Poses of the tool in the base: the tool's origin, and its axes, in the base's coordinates. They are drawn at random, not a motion.
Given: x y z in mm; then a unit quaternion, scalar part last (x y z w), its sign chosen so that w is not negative.
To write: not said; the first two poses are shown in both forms.
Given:
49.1 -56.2 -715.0 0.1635 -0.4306 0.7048 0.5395
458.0 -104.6 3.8 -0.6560 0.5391 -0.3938 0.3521
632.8 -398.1 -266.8 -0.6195 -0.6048 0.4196 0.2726
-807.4 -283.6 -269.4 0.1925 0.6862 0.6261 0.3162
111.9 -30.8 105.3 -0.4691 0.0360 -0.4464 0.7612
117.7 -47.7 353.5 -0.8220 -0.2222 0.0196 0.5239
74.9 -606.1 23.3 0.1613 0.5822 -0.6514 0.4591
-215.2 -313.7 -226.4 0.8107 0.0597 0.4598 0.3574
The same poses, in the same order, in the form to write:
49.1 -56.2 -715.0 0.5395 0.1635 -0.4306 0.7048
458.0 -104.6 3.8 0.3521 -0.6560 0.5391 -0.3938
632.8 -398.1 -266.8 0.2726 -0.6195 -0.6048 0.4196
-807.4 -283.6 -269.4 0.3162 0.1925 0.6862 0.6261
111.9 -30.8 105.3 0.7612 -0.4691 0.0360 -0.4464
117.7 -47.7 353.5 0.5239 -0.8220 -0.2222 0.0196
74.9 -606.1 23.3 0.4591 0.1613 0.5822 -0.6514
-215.2 -313.7 -226.4 0.3574 0.8107 0.0597 0.4598

